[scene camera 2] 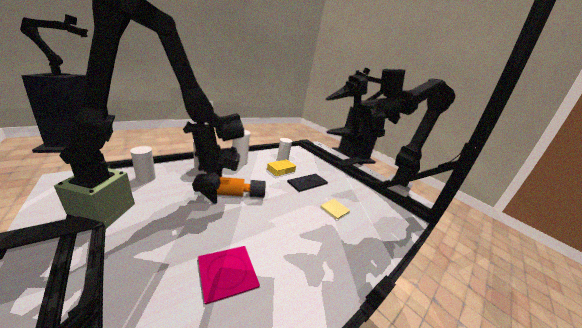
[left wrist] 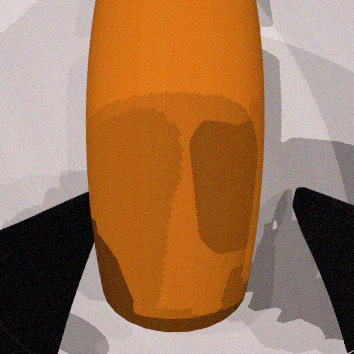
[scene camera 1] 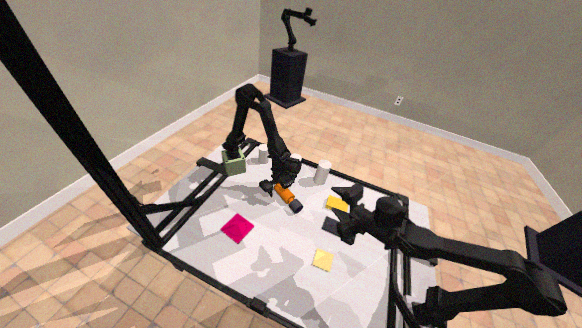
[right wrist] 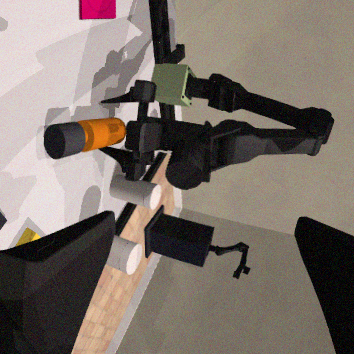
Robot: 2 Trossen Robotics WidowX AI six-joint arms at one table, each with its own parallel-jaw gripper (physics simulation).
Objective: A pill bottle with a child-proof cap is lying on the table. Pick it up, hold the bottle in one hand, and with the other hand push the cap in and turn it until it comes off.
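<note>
The orange pill bottle (scene camera 1: pixel 284 193) (scene camera 2: pixel 231 186) (left wrist: pixel 175 150) (right wrist: pixel 102 135) lies on its side on the table, with its dark grey cap (scene camera 1: pixel 296 205) (scene camera 2: pixel 257 189) (right wrist: pixel 65 140) on its neck. The cap does not show in the left wrist view. My left gripper (scene camera 1: pixel 277 187) (scene camera 2: pixel 216 189) (left wrist: pixel 200 199) (right wrist: pixel 99 124) is low over the bottle's base end, open, with a finger on each side. In the left wrist view a gap shows at the right finger, and the left finger is close to the bottle. My right gripper (scene camera 1: pixel 334 200) (scene camera 2: pixel 328 115) (right wrist: pixel 210 225) is open and empty, raised off to the right.
A yellow sponge (scene camera 1: pixel 337 203) (scene camera 2: pixel 281 168), a black slab (scene camera 2: pixel 307 182) and a pale yellow pad (scene camera 1: pixel 323 260) (scene camera 2: pixel 335 208) lie right of the bottle. A magenta square (scene camera 1: pixel 237 228) (scene camera 2: pixel 228 274) lies nearer the front. White cylinders, one of them (scene camera 1: pixel 322 172) upright, stand along the back.
</note>
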